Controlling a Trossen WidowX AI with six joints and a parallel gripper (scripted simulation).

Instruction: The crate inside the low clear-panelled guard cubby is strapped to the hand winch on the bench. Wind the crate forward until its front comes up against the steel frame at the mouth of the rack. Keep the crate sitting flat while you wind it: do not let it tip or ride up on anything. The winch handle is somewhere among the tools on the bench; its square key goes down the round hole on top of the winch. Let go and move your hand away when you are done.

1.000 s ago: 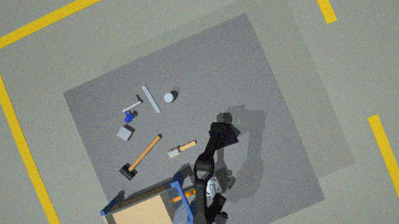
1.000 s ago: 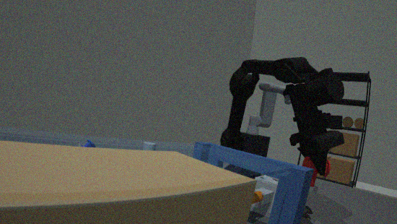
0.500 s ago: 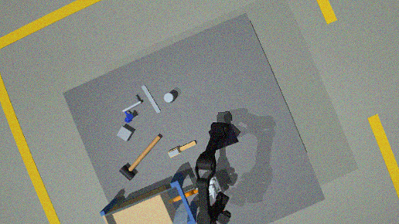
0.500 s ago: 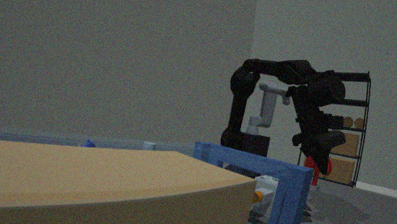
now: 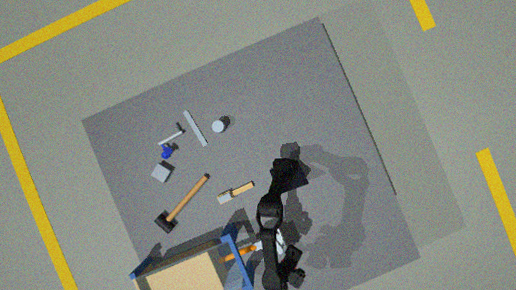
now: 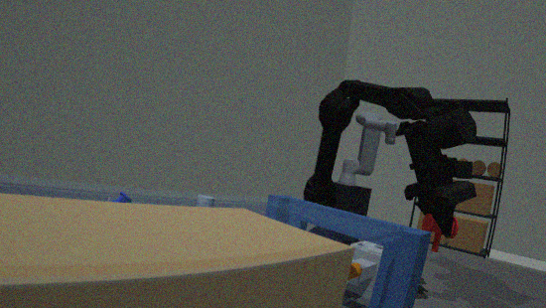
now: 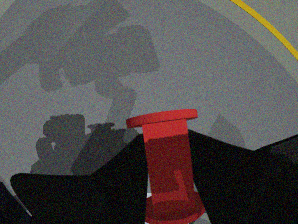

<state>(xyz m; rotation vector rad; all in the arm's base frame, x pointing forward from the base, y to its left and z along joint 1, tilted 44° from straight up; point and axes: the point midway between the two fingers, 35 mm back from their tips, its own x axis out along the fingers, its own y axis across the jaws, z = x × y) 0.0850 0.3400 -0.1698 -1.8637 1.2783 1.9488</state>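
My gripper tip is now 40 mm to the left of the winch handle, 30 mm short of it and 30 mm above it. From my gripper tip the other things lie so: blue steel frame (210 mm ahead, 80 mm to the right, 30 mm below); then red knob (10 mm to the right, 10 mm ahead); then winch (110 mm to the right, 100 mm below, 40 mm ahead).
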